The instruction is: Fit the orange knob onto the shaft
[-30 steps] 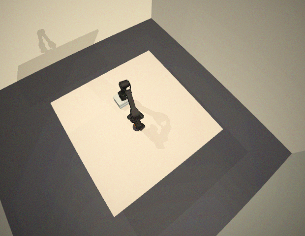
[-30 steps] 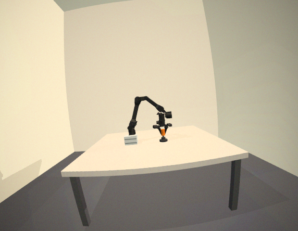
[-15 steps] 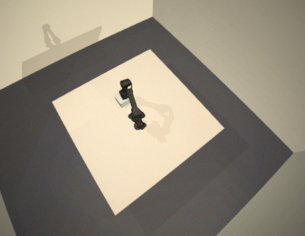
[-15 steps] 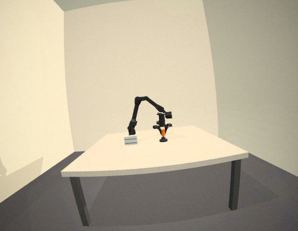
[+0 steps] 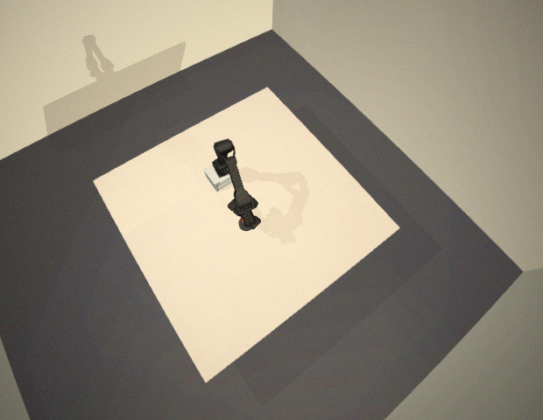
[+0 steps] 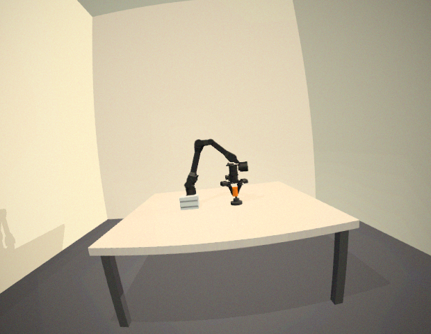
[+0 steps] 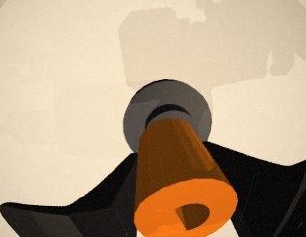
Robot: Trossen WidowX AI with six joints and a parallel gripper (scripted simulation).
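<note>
The orange knob lies 20 mm above my gripper tip. From my gripper tip the other things lie so: round pedestal (10 mm ahead, 40 mm below).
</note>
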